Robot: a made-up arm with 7 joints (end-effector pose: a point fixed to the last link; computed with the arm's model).
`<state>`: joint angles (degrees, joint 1 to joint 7).
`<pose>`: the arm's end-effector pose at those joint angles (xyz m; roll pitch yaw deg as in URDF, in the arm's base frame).
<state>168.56 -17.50 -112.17 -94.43 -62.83 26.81 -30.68</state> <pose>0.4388 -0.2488 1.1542 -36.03 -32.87 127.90</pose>
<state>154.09 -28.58 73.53 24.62 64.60 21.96 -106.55</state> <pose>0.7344 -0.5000 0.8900 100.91 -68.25 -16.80</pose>
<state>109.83 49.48 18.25 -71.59 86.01 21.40 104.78</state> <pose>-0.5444 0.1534 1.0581 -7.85 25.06 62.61</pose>
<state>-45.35 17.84 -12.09 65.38 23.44 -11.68 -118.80</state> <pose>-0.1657 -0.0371 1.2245 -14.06 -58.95 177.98</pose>
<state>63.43 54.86 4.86 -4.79 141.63 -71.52 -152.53</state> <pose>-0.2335 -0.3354 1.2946 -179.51 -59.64 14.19</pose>
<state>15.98 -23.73 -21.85 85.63 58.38 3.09 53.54</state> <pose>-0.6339 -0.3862 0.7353 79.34 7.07 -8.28</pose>
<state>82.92 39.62 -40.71 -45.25 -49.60 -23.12 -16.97</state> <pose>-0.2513 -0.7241 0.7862 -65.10 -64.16 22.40</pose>
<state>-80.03 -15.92 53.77 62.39 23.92 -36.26 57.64</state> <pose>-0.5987 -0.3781 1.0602 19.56 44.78 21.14</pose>
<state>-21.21 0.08 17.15 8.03 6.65 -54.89 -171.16</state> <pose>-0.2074 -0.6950 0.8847 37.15 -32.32 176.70</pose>
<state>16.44 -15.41 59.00 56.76 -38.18 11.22 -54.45</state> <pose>-0.0002 -0.1636 -0.1582 104.83 18.79 -74.24</pose>
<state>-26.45 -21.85 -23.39 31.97 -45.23 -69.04 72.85</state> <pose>-0.4264 -0.4427 0.8064 -54.41 71.67 -3.69</pose>
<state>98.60 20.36 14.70 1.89 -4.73 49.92 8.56</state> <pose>-0.1030 -0.7526 0.2334 -119.19 -55.09 157.91</pose>
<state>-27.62 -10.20 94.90 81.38 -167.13 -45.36 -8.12</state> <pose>0.2174 -0.5663 -0.0100 37.05 12.76 135.77</pose>
